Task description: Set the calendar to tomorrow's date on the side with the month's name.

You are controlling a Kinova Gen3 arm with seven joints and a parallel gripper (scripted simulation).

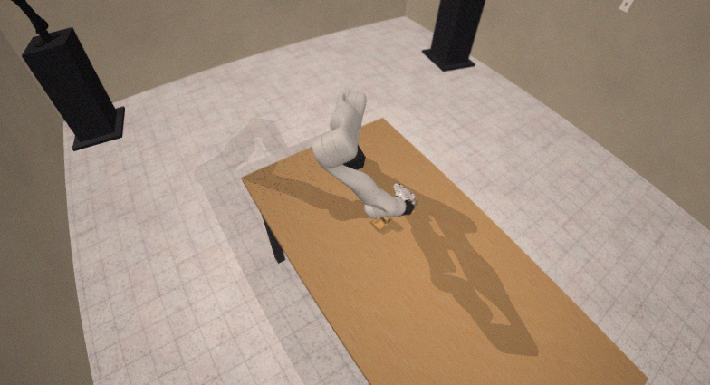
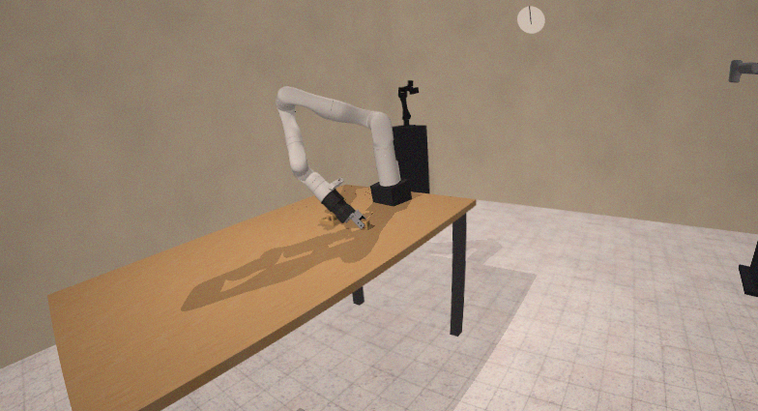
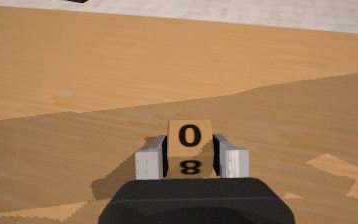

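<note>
Right now the wooden date cube is 10 mm to the left of my hand and 10 mm below it. Also, from my hand: wooden tray (40 mm ahead, 160 mm to the right, 20 mm below).
</note>
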